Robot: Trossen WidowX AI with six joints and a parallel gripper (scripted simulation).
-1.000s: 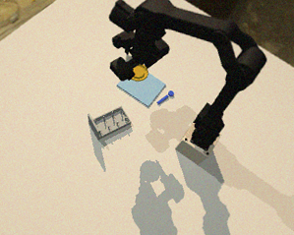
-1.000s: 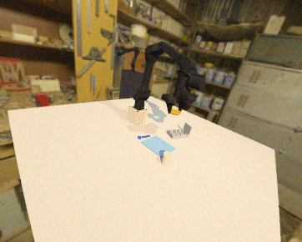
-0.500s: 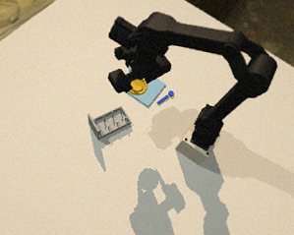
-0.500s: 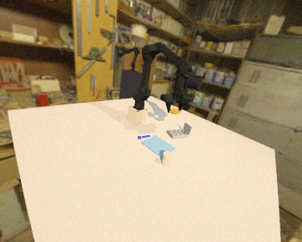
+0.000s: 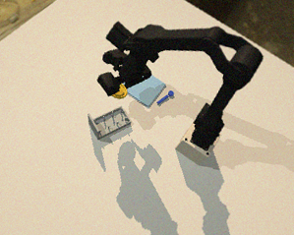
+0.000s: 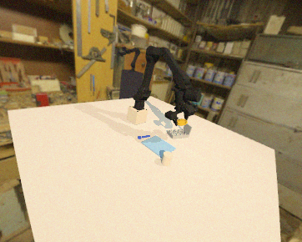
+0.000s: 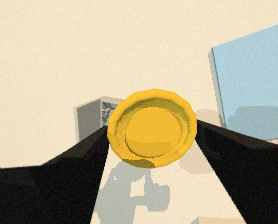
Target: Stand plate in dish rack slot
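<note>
My gripper tip is now 90 mm above the grey dish rack, 60 mm to the right of it and 20 mm past it. Also, from my gripper tip: light blue mat: 150 mm to the right, 110 mm below, 30 mm behind; yellow plate: 10 mm above; blue spoon: 160 mm to the right, 140 mm behind, 110 mm below.
</note>
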